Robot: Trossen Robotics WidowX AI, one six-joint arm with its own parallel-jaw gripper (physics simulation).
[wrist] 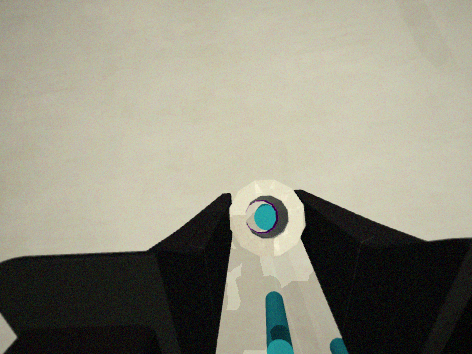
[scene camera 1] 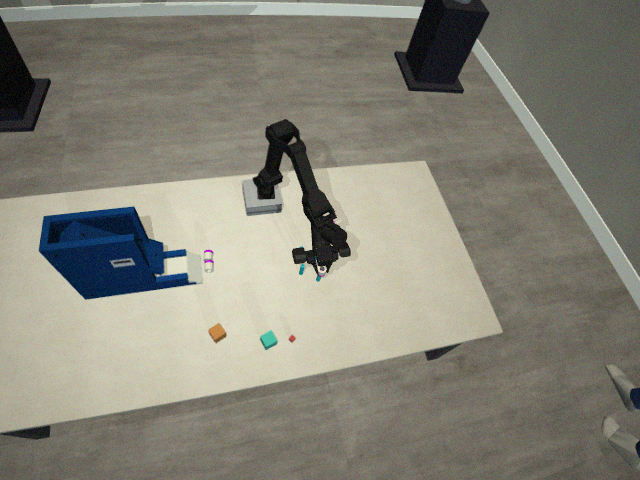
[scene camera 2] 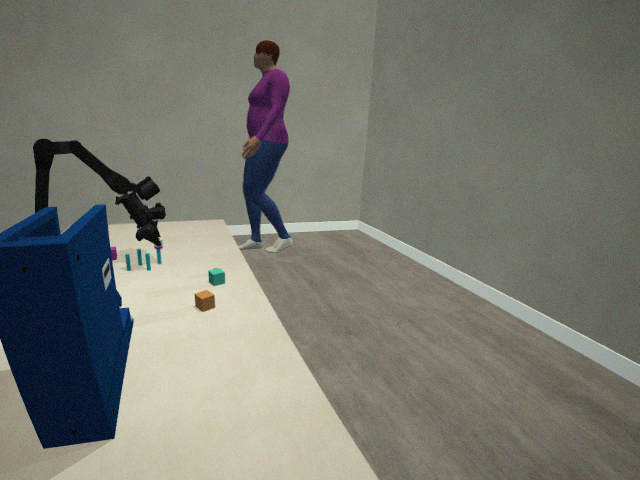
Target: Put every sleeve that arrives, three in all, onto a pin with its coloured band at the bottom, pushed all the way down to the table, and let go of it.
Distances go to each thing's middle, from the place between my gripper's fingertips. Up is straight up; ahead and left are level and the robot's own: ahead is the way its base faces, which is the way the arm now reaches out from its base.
Scene:
My hand is 60 mm past the blue feeder (scene camera 2: 70, 349), 600 mm to the left of it and 80 mm below it.

